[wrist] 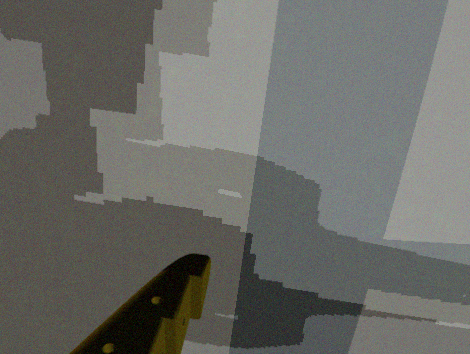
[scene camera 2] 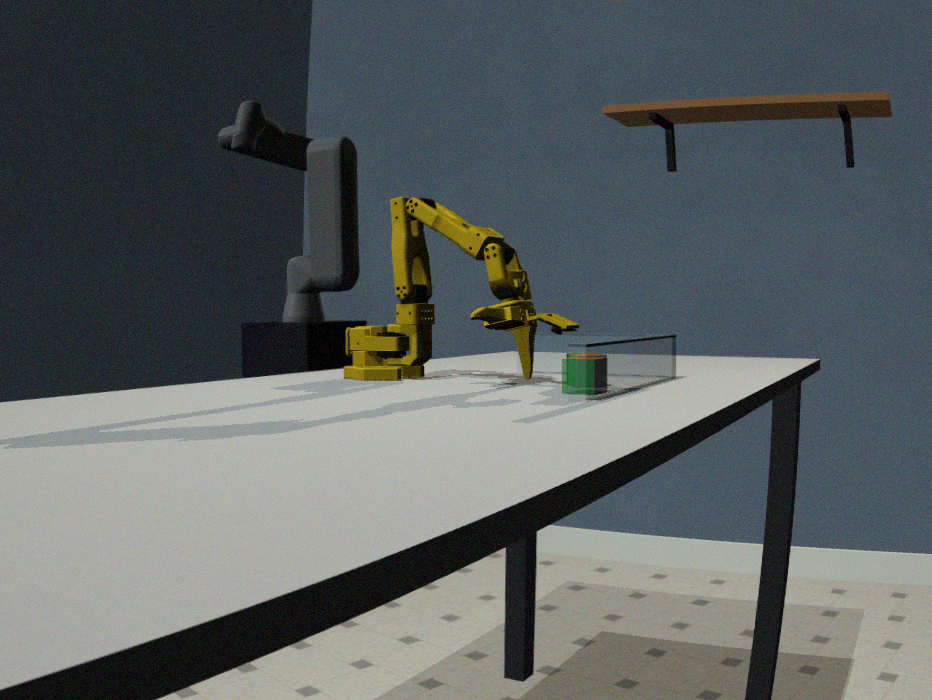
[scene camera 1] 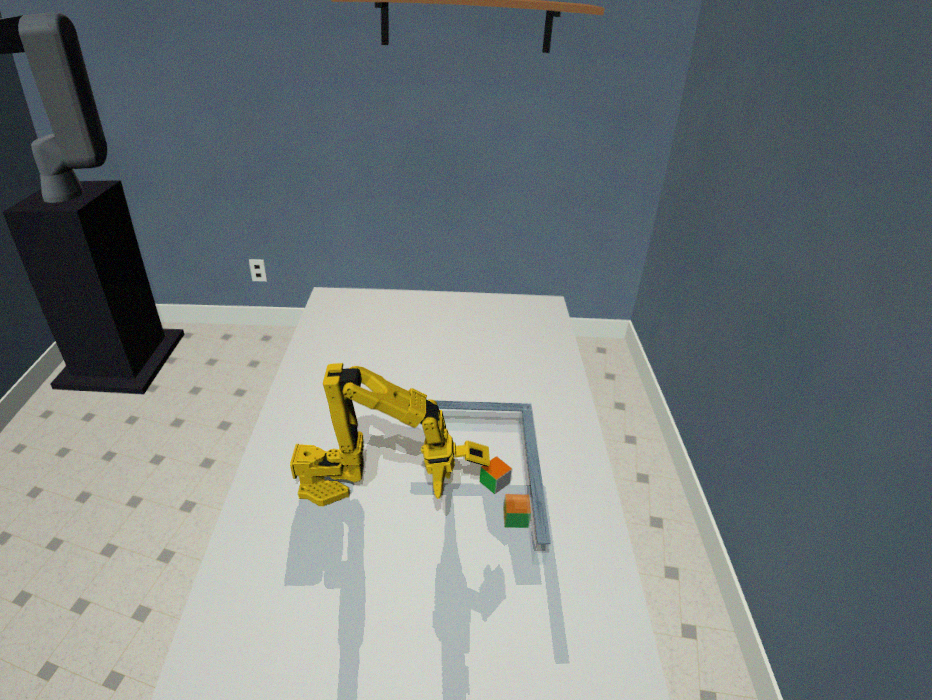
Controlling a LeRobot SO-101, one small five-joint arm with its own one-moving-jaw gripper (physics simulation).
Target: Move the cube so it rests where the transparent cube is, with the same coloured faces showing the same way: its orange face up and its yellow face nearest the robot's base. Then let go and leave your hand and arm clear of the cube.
same spot on low see-through wall: (scene camera 1: 540, 542) = (scene camera 2: 572, 344)
